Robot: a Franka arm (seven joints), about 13 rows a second.
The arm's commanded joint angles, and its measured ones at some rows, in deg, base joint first. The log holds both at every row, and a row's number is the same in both.
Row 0, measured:
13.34, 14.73, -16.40, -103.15, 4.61, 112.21, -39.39
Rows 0 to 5, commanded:
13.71, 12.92, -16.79, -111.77, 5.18, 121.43, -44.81
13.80, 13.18, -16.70, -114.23, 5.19, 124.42, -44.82
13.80, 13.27, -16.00, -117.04, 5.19, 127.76, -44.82
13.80, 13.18, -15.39, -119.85, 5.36, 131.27, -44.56
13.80, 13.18, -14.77, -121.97, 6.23, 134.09, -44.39
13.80, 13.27, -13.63, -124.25, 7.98, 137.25, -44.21
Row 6, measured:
13.37, 14.82, -14.79, -119.56, 5.69, 132.47, -43.66
